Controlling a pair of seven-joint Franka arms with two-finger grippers.
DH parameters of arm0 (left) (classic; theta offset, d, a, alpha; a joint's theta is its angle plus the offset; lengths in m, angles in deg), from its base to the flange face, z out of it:
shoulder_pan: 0 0.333 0 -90
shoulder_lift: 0 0 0 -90
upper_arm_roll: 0 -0.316 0.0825 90
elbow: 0 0 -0.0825 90
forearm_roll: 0 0.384 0 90
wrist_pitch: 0 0 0.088 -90
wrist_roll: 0 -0.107 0 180
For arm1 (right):
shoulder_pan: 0 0.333 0 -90
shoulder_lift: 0 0 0 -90
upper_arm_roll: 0 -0.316 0.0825 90
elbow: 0 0 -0.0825 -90
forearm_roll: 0 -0.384 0 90
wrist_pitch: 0 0 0.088 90
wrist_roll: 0 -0.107 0 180
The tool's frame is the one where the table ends.
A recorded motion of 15 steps. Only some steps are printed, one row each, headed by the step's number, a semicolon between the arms.
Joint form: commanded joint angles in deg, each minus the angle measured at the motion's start. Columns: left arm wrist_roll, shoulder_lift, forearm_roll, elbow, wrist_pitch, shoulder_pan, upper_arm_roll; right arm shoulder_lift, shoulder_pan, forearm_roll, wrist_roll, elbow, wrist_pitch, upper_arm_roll.
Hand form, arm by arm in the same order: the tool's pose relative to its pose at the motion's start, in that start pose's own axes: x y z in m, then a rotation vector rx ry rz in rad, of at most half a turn. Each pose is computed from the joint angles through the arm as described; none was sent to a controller.
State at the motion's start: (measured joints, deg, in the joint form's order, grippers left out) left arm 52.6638 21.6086 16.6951 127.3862 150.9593 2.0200 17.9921; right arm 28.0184 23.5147 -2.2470 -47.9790 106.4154 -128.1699 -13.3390
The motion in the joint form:
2: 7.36 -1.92 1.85 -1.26 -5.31 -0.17 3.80; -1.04 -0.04 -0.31 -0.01 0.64 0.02 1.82
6: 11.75 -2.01 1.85 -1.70 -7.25 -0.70 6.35; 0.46 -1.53 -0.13 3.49 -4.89 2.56 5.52
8: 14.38 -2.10 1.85 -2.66 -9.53 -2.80 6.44; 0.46 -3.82 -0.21 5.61 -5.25 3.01 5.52
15: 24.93 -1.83 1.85 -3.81 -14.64 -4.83 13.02; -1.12 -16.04 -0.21 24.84 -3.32 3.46 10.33
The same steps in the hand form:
2: -0.0191 0.0277 -0.0223 0.0332 0.0004 -0.0418; 0.0116 0.0141 -0.0070 -0.0015 0.0131 0.0321
6: -0.0389 0.0477 -0.0273 0.0400 -0.0144 -0.0699; 0.0650 0.0379 -0.0342 0.0077 0.0490 0.0536
8: -0.0514 0.0622 -0.0316 0.0602 -0.0188 -0.0810; 0.0825 0.0565 -0.0396 0.0126 0.0479 0.0568
15: -0.1148 0.1092 -0.0428 0.0922 -0.0529 -0.1265; 0.1733 0.2189 -0.0584 0.0002 0.0620 0.0099

